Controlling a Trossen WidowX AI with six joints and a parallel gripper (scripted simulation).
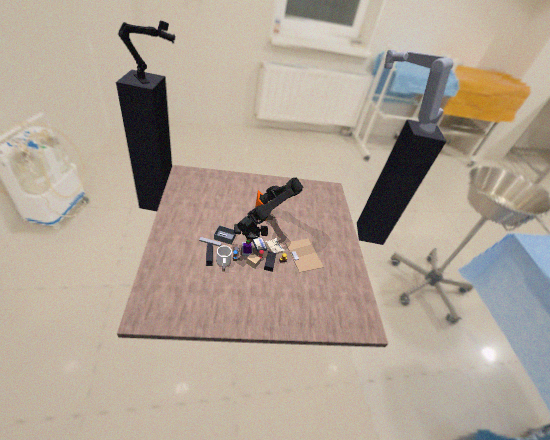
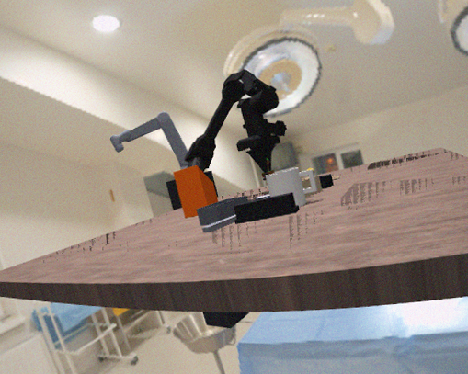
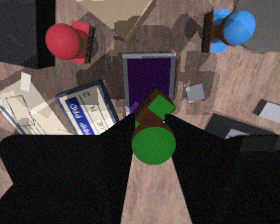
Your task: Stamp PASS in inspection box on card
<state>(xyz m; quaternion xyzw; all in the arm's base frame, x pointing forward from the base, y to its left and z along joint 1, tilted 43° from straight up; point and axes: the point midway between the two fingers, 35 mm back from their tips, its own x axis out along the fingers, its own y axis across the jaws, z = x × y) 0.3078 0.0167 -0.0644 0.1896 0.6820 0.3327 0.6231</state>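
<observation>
Now: gripper tip 9 cm above the purple ink pad. Round my gripper tip: red stamp (8 cm to the left, 7 cm below, 4 cm ahead); grey washer (9 cm below, 7 cm to the right, 1 cm ahead); green PASS stamp (right at my gripper tip).
</observation>
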